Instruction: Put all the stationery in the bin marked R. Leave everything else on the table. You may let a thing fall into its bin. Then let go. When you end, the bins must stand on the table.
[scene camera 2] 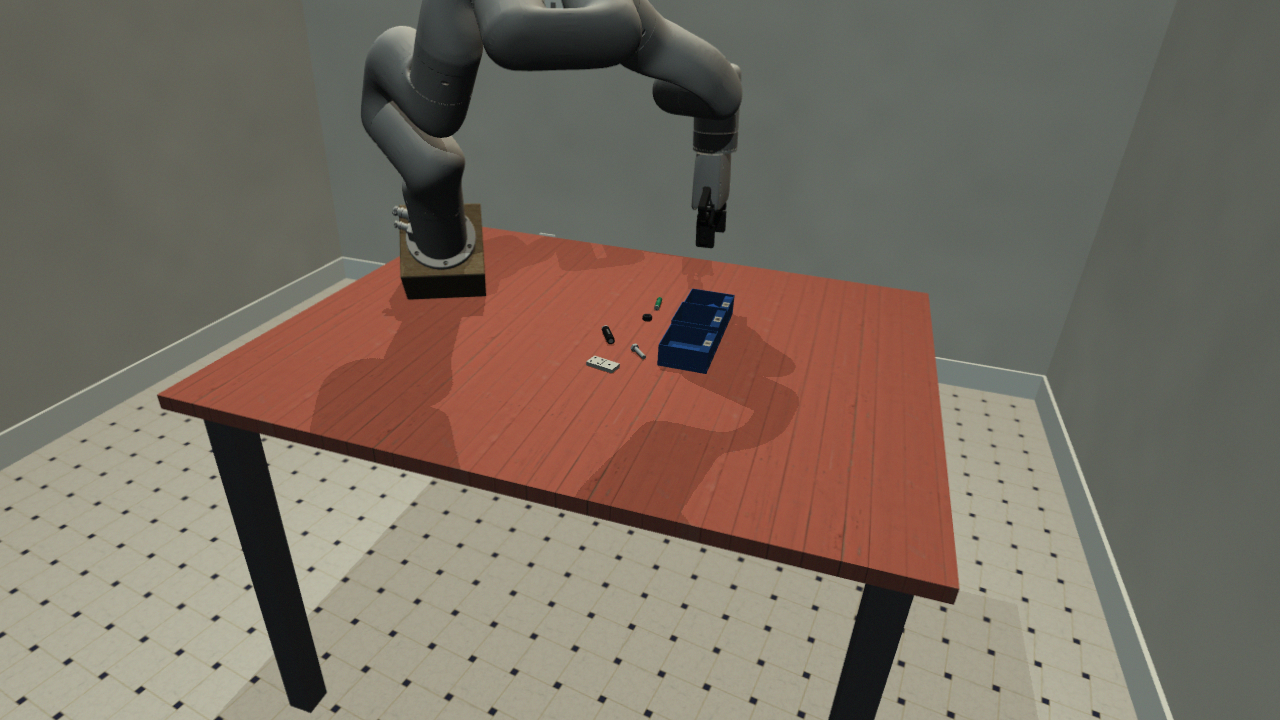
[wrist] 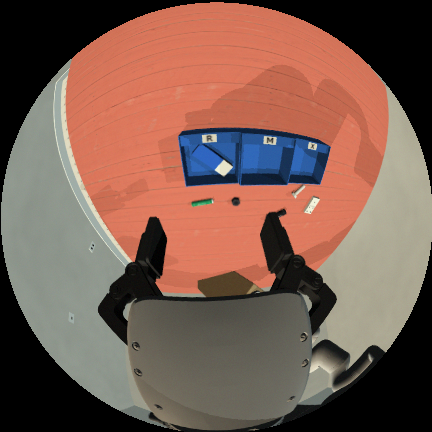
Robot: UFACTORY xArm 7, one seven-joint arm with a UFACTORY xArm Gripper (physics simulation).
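Where they show: gripper, fingertip midpoint: [scene camera 2: 710,239] [wrist: 212,225]; arm's base, link origin: [scene camera 2: 441,239].
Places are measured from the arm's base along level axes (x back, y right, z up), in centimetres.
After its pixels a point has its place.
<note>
A blue block with a white end, like a sleeved eraser [wrist: 207,156] {x -50.3, y -1.7, z -10.5 cm}, lies aslant inside the bin marked R [wrist: 226,139] {x -52.8, y 1.6, z -9.0 cm} [scene camera 2: 725,303] {x -53.5, y -1.2, z -9.0 cm} in the wrist view. In scene camera 2 the bin walls hide it. The three joined blue bins stand on the red table, with R at the far end. My gripper [scene camera 2: 712,234] {x -49.7, y -1.5, z 3.3 cm} [wrist: 212,225] {x -49.7, y -1.5, z 3.3 cm} is open and empty, high above the table near bin R's end. No other thing that I can tell is stationery shows.
Beside the bins lie a green cylinder like a battery [scene camera 2: 657,303] {x -40.6, y -4.3, z -11.5 cm} [wrist: 202,202] {x -40.9, y -5.2, z -11.5 cm}, a black nut [scene camera 2: 647,317] {x -39.2, y 1.9, z -11.7 cm} [wrist: 235,201] {x -39.3, y 1.2, z -11.7 cm}, a black cylinder [scene camera 2: 607,334] {x -32.9, y 11.2, z -11.2 cm} [wrist: 282,212] {x -33.9, y 11.5, z -11.3 cm}, a bolt [scene camera 2: 638,350] {x -38.9, y 15.5, z -11.6 cm} [wrist: 298,191] {x -39.0, y 15.3, z -11.6 cm} and a domino [scene camera 2: 603,363] {x -33.6, y 20.8, z -11.8 cm} [wrist: 312,205] {x -33.5, y 20.6, z -11.8 cm}. In the wrist view a finger partly hides the black cylinder.
</note>
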